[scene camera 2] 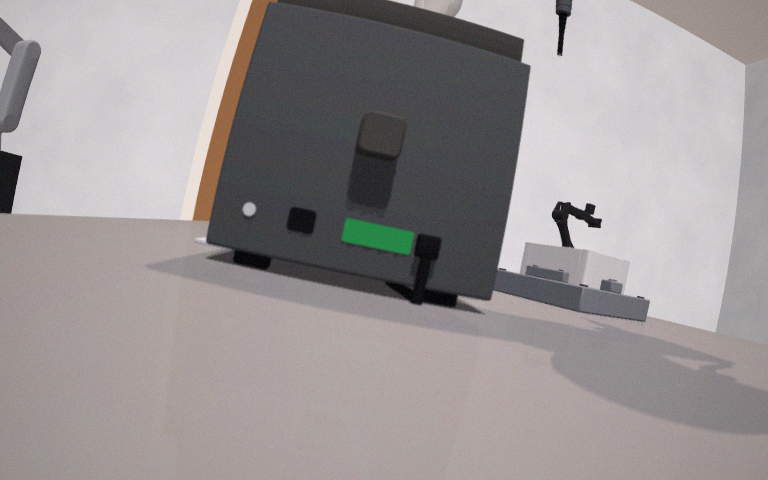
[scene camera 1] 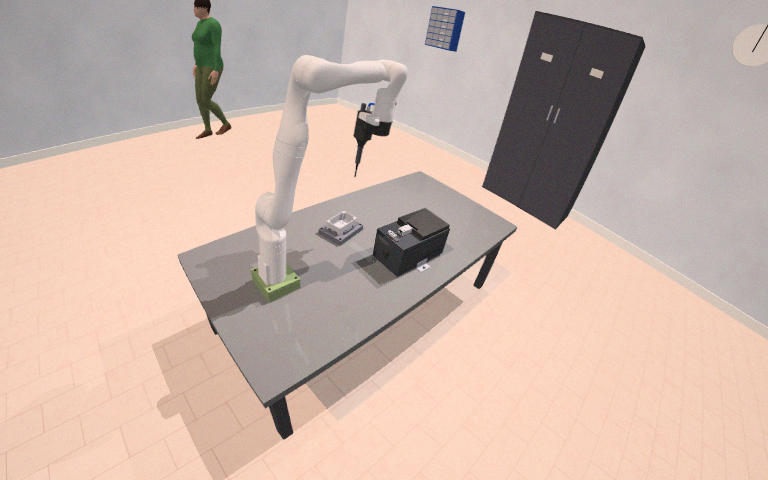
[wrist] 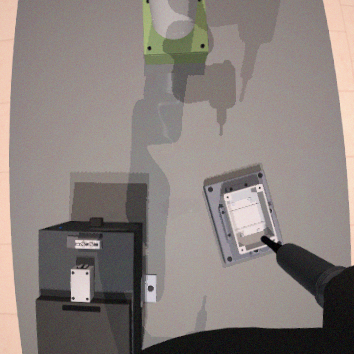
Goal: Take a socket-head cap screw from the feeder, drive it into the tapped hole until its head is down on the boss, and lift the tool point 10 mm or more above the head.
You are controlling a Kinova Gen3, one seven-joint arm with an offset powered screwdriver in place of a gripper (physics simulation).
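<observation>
My gripper, a black screwdriver (scene camera 1: pixel 355 174) (scene camera 2: pixel 559 53) (wrist: pixel 264 239), points its thin bit down, high above the table. No screw shows at its tip, so I take it as open. The black screw feeder (scene camera 1: pixel 411 240) (scene camera 2: pixel 317 141) (wrist: pixel 107 265) stands on the table, away from the bit. The pale open-topped housing (scene camera 1: pixel 341 224) (scene camera 2: pixel 555 255) (wrist: pixel 227 215) sits in a grey fixture (scene camera 1: pixel 338 240) (scene camera 2: pixel 614 304) (wrist: pixel 213 210) and has small corner bosses with dark holes. In the wrist view the bit overlaps the housing's lower right corner. Screws in the feeder are too small to tell.
The arm stands on a green base block (scene camera 1: pixel 275 291) (wrist: pixel 175 58) on the grey table (scene camera 1: pixel 345 316) (scene camera 2: pixel 317 384) (wrist: pixel 65 125). A small pale plate (scene camera 1: pixel 423 266) (wrist: pixel 150 296) lies beside the feeder. A dark cabinet (scene camera 1: pixel 560 113) and a person in green (scene camera 1: pixel 207 45) are beyond the table.
</observation>
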